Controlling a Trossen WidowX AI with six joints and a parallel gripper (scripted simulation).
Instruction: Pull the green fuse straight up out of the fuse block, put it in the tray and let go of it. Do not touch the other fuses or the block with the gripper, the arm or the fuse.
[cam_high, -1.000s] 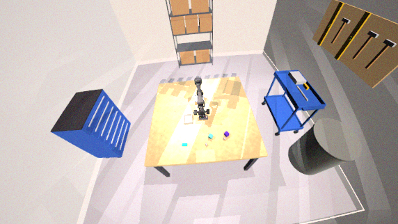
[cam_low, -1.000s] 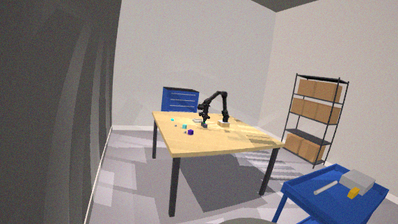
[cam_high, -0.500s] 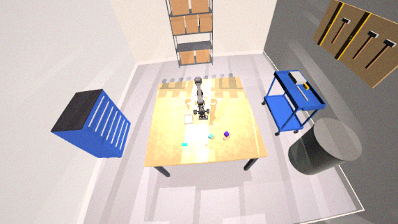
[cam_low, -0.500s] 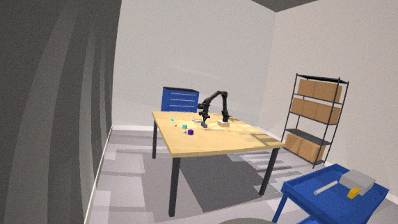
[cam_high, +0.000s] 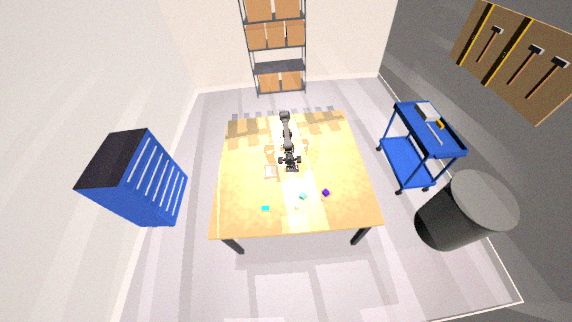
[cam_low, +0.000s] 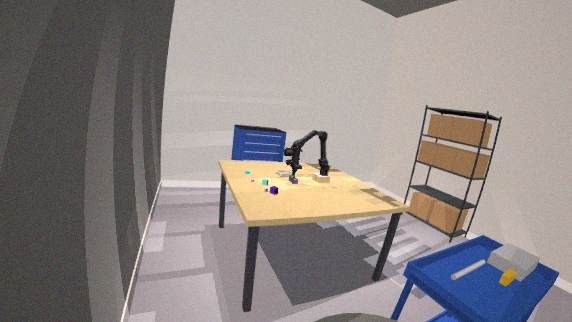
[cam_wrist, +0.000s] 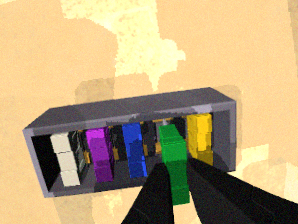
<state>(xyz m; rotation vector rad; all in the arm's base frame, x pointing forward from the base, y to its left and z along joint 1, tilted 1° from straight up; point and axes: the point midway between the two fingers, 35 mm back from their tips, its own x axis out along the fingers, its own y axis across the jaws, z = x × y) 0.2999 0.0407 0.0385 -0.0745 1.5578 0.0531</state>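
Right now the tray is 2 cm ahead of my gripper tip, 17 cm to the right of it and 6 cm below it. From my gripper tip the other things lie so: green fuse 1 cm below.
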